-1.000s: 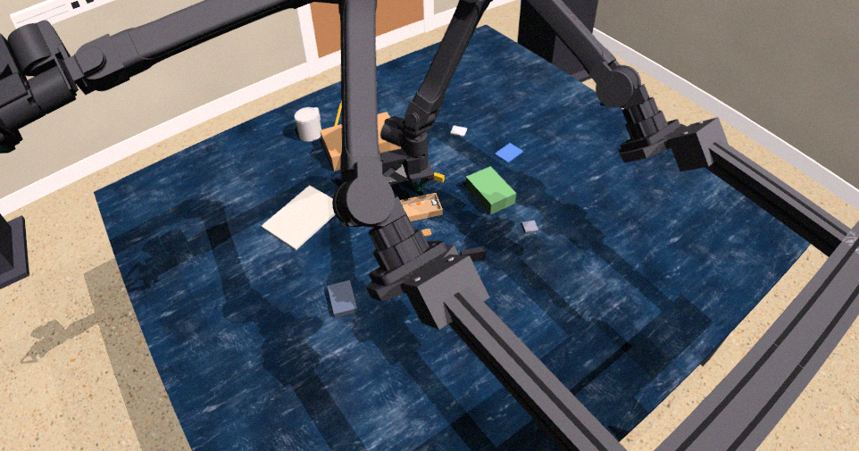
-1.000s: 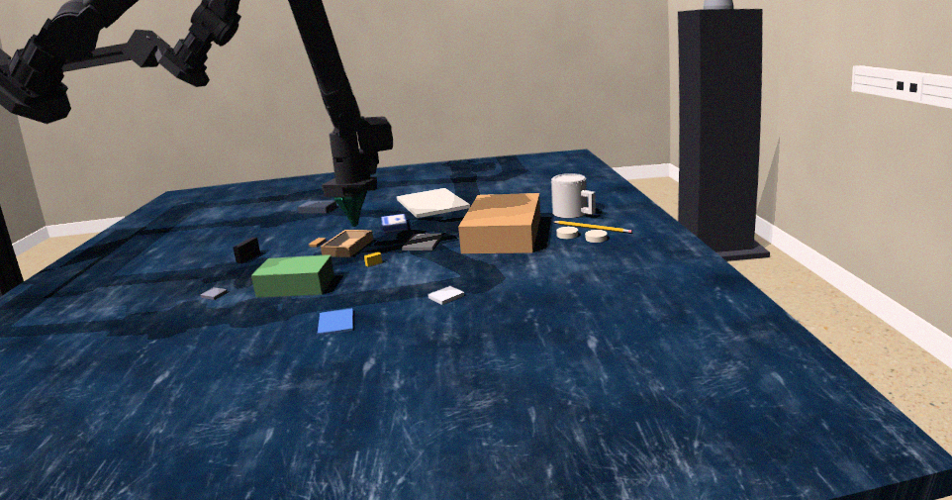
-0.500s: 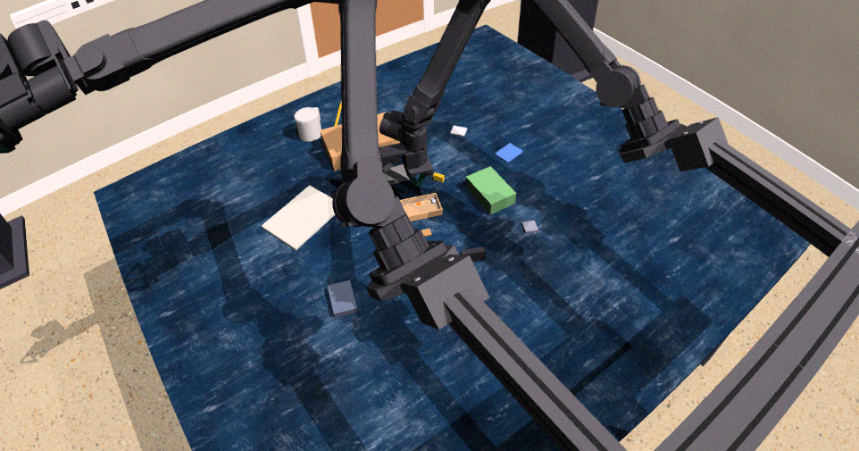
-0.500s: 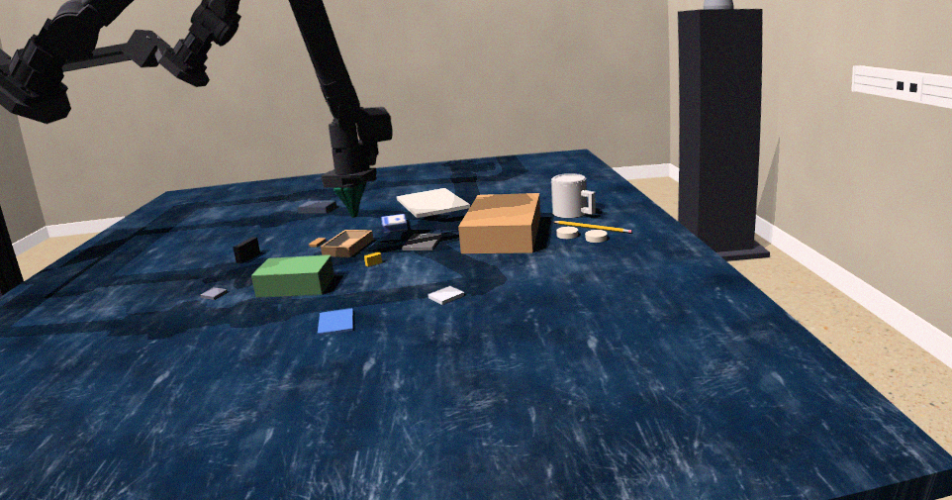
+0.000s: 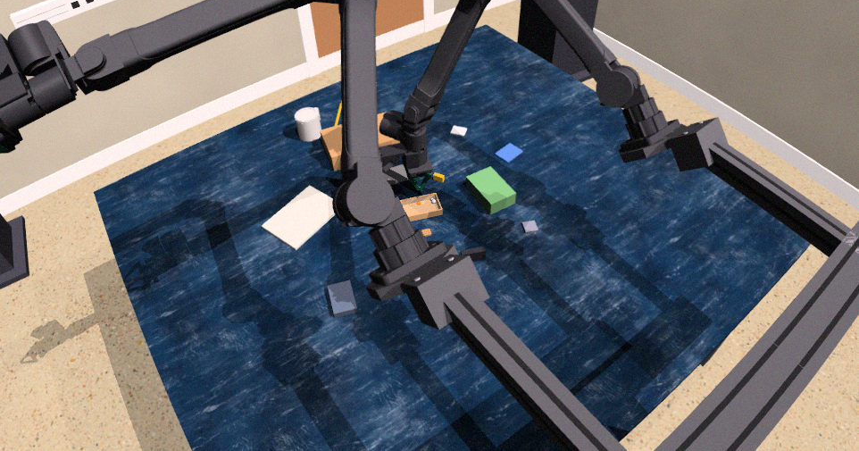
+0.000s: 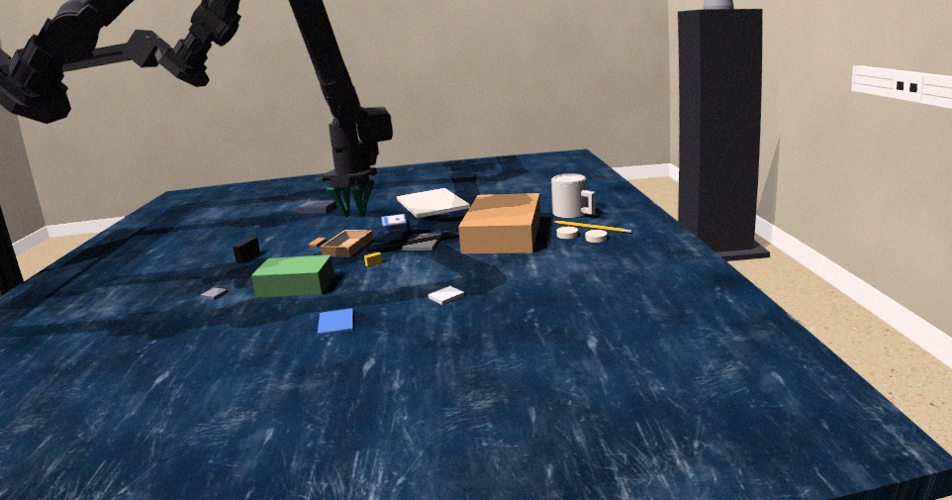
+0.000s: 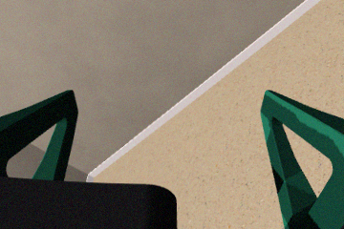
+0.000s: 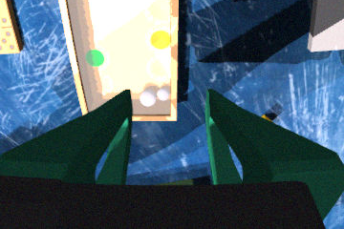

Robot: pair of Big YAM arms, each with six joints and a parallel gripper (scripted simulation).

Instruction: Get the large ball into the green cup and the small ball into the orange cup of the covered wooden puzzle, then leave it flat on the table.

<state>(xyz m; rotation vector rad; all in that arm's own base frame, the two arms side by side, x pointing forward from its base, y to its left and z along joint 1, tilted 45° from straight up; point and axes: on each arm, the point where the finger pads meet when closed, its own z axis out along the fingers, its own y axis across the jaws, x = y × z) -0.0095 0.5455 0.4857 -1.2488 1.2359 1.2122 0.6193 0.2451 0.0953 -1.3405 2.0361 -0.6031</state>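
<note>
The covered wooden puzzle is 70 mm below my right hand, 30 mm behind it and 10 mm to the left of it. The rest, counted from my right hand: yellow block (100 mm to the right, 70 mm below, 50 mm ahead); then black block (260 mm behind, 60 mm below, 10 mm to the right); then green block (190 mm to the right, 90 mm behind, 60 mm below).
</note>
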